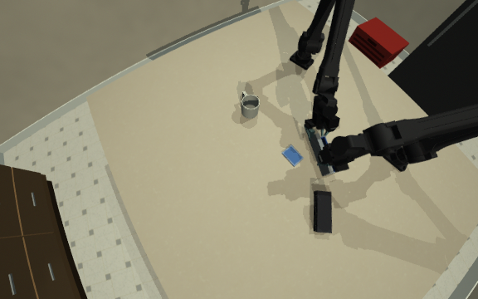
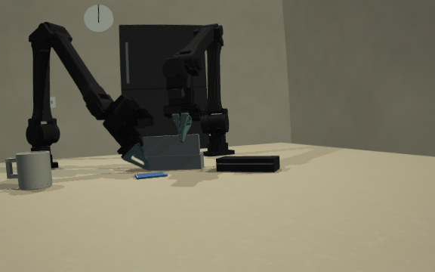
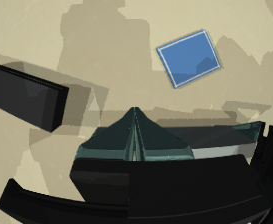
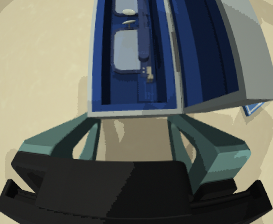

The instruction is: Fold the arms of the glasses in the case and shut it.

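Right now the glasses case is 60 mm behind my left hand, 20 mm to the right of it and 40 mm below it. From my left hand the other things lie so: blue cloth: 30 mm ahead, 90 mm to the right, 90 mm below; black box: 80 mm ahead, 160 mm to the left, 70 mm below.
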